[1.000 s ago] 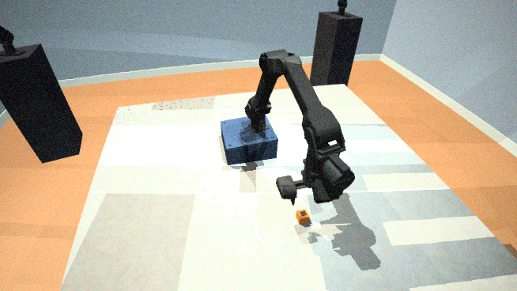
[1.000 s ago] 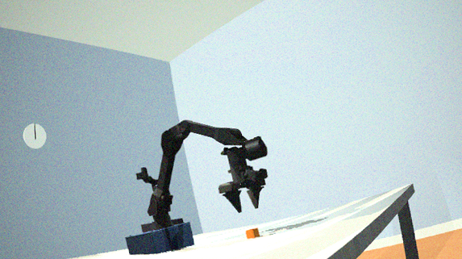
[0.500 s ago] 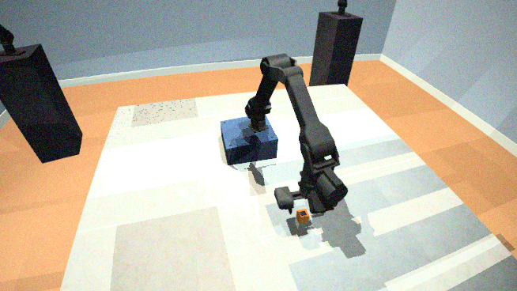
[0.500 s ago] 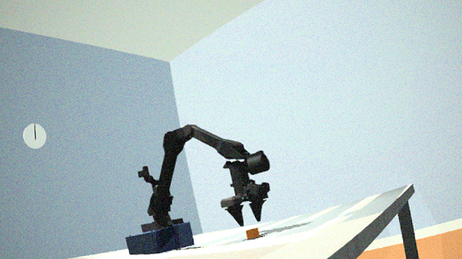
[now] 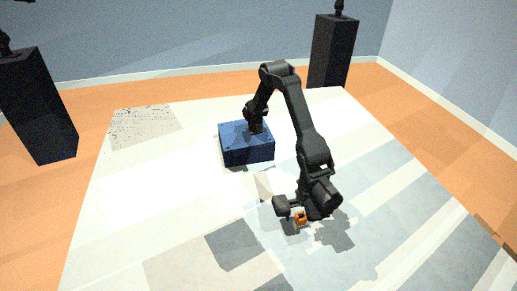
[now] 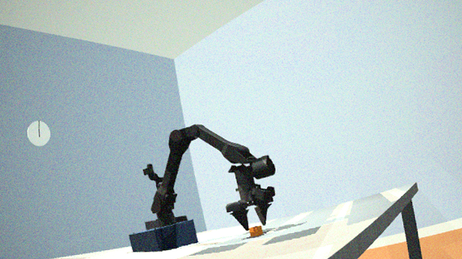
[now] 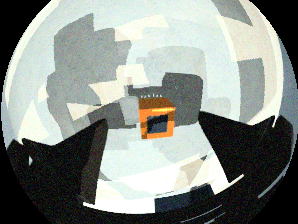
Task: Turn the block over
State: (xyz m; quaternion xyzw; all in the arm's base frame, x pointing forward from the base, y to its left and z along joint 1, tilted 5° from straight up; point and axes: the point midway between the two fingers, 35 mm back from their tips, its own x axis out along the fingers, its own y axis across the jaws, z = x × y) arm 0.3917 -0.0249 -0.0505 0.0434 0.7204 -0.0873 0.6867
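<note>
My gripper tip is right at the orange block.
</note>
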